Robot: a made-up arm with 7 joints. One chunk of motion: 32 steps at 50 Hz.
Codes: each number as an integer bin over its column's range. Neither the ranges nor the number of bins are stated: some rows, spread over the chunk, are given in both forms.
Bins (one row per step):
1: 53 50 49 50 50 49
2: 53 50 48 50 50 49
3: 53 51 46 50 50 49
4: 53 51 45 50 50 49
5: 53 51 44 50 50 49
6: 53 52 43 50 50 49
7: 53 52 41 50 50 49
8: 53 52 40 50 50 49
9: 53 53 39 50 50 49
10: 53 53 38 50 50 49
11: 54 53 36 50 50 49
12: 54 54 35 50 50 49
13: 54 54 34 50 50 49
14: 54 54 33 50 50 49
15: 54 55 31 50 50 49
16: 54 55 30 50 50 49
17: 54 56 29 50 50 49
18: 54 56 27 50 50 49
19: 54 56 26 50 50 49
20: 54 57 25 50 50 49
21: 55 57 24 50 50 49
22: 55 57 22 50 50 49
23: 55 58 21 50 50 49
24: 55 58 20 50 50 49
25: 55 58 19 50 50 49
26: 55 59 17 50 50 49
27: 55 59 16 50 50 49
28: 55 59 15 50 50 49
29: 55 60 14 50 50 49
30: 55 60 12 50 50 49
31: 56 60 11 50 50 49
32: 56 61 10 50 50 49
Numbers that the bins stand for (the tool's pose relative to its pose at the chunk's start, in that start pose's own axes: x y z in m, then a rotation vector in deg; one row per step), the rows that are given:
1: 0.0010 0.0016 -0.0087 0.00 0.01 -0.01
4: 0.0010 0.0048 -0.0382 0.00 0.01 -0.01
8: 0.0010 0.0081 -0.0751 0.00 0.01 -0.01
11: 0.0027 0.0113 -0.1045 0.00 0.01 -0.01
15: 0.0027 0.0178 -0.1414 0.00 0.01 -0.01
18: 0.0027 0.0210 -0.1709 0.00 0.01 -0.01
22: 0.0044 0.0242 -0.2078 0.00 0.01 -0.01
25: 0.0044 0.0275 -0.2299 0.00 0.01 -0.01
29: 0.0044 0.0339 -0.2668 0.00 0.01 -0.01
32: 0.0062 0.0372 -0.2963 0.00 0.01 -0.01
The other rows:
2: 0.0010 0.0016 -0.0161 0.00 0.01 -0.01
3: 0.0010 0.0048 -0.0308 0.00 0.01 -0.01
5: 0.0010 0.0048 -0.0456 0.00 0.01 -0.01
6: 0.0010 0.0081 -0.0529 0.00 0.01 -0.01
7: 0.0010 0.0081 -0.0677 0.00 0.01 -0.01
9: 0.0010 0.0113 -0.0824 0.00 0.01 -0.01
10: 0.0010 0.0113 -0.0898 0.00 0.01 -0.01
12: 0.0027 0.0145 -0.1119 0.00 0.01 -0.01
13: 0.0027 0.0145 -0.1193 0.00 0.01 -0.01
14: 0.0027 0.0145 -0.1267 0.00 0.01 -0.01
16: 0.0027 0.0178 -0.1488 0.00 0.01 -0.01
17: 0.0027 0.0210 -0.1562 0.00 0.01 -0.01
19: 0.0027 0.0210 -0.1783 0.00 0.01 -0.01
20: 0.0027 0.0242 -0.1857 0.00 0.01 -0.01
21: 0.0044 0.0242 -0.1930 0.00 0.01 -0.01
23: 0.0044 0.0275 -0.2152 0.00 0.01 -0.01
24: 0.0044 0.0275 -0.2225 0.00 0.01 -0.01
26: 0.0044 0.0307 -0.2446 0.00 0.01 -0.01
27: 0.0044 0.0307 -0.2520 0.00 0.01 -0.01
28: 0.0044 0.0307 -0.2594 0.00 0.01 -0.01
30: 0.0044 0.0339 -0.2815 0.00 0.01 -0.01
31: 0.0062 0.0339 -0.2889 0.00 0.01 -0.01

